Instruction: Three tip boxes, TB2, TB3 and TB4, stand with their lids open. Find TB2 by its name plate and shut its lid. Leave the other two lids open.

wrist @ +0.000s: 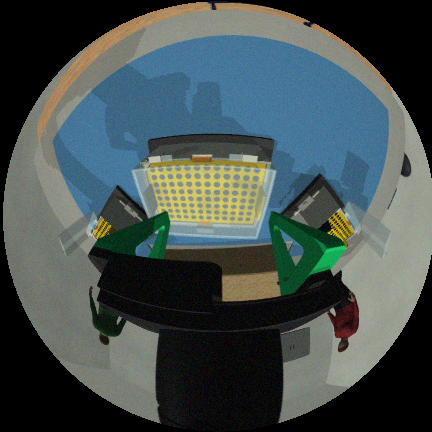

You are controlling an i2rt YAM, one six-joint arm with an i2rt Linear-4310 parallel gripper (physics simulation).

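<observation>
A tip box with a dark grey body stands ahead of the gripper, in the middle. Its yellow tip rack shows through a clear lid; the lid's exact angle is hard to tell. A second tip box stands at the left, its clear lid open and pointing outward. A third tip box stands at the right, its clear lid also open outward. No name plate is readable, so I cannot tell which box is TB2. My gripper is open and empty, its green fingertips over the near part of the middle box.
The boxes stand on a blue mat with dark shadows on it. A wooden strip runs along the far left edge. Two figures, one in green and one in red, show low in the view beyond the black gripper body.
</observation>
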